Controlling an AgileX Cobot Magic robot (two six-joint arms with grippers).
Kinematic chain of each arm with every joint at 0, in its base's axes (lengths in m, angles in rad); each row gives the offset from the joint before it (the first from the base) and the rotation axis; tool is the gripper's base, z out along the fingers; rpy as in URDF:
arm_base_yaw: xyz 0 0 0.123 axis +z
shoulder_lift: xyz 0 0 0 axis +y
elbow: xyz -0.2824 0 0.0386 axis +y
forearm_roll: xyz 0.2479 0 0.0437 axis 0.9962 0 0.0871
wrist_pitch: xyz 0 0 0 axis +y
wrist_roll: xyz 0.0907 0 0.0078 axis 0.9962 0 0.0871
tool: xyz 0 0 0 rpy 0 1.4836 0
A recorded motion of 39 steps. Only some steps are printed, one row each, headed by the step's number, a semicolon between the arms.
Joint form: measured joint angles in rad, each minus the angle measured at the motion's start. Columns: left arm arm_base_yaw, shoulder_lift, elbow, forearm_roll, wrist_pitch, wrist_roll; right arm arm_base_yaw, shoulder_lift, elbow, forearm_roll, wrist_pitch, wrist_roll.
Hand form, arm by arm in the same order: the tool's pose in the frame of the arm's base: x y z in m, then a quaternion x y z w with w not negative. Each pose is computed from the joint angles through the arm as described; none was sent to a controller.
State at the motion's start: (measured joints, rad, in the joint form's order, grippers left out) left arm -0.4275 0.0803 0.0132 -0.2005 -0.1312 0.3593; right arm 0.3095 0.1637 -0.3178 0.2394 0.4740 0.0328
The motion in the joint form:
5: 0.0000 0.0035 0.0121 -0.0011 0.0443 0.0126; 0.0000 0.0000 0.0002 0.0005 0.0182 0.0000
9: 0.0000 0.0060 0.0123 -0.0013 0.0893 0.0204; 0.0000 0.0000 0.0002 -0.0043 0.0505 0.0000
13: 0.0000 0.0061 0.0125 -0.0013 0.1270 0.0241; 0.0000 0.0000 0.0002 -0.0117 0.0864 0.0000
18: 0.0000 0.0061 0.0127 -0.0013 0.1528 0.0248; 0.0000 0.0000 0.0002 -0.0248 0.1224 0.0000
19: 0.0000 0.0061 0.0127 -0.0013 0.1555 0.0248; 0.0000 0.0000 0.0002 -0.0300 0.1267 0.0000
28: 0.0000 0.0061 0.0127 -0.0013 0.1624 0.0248; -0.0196 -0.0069 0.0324 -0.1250 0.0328 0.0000
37: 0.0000 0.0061 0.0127 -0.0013 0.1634 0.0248; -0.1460 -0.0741 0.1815 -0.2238 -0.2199 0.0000
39: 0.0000 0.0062 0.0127 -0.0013 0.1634 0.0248; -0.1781 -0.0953 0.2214 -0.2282 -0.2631 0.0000
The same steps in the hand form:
5: 0.0588 -0.0251 0.2072 0.19571 0.65582 -0.08734 0.72386; 0.0481 0.0261 0.2667 -0.05999 0.78362 0.21138 0.58108
9: 0.0588 -0.0260 0.2029 0.20625 0.67025 -0.08576 0.70772; 0.0472 0.0263 0.2639 -0.06404 0.79311 0.20784 0.56893
13: 0.0585 -0.0266 0.1995 0.21395 0.68163 -0.08551 0.69447; 0.0462 0.0263 0.2608 -0.06884 0.80346 0.20287 0.55547
18: 0.0582 -0.0270 0.1971 0.21857 0.68946 -0.08599 0.68519; 0.0452 0.0259 0.2576 -0.07454 0.81371 0.19521 0.54241
19: 0.0582 -0.0270 0.1969 0.21902 0.69027 -0.08606 0.68421; 0.0452 0.0257 0.2572 -0.07586 0.81499 0.19264 0.54123
28: 0.0581 -0.0271 0.1963 0.22018 0.69235 -0.08625 0.68172; 0.0507 0.0204 0.2544 -0.07934 0.79725 0.14720 0.58002
37: 0.0581 -0.0271 0.1962 0.22035 0.69265 -0.08628 0.68136; 0.0573 0.0098 0.2309 -0.04453 0.74697 0.07145 0.65951
39: 0.0581 -0.0271 0.1962 0.22036 0.69268 -0.08628 0.68132; 0.0576 0.0078 0.2226 -0.03321 0.73937 0.05968 0.66983

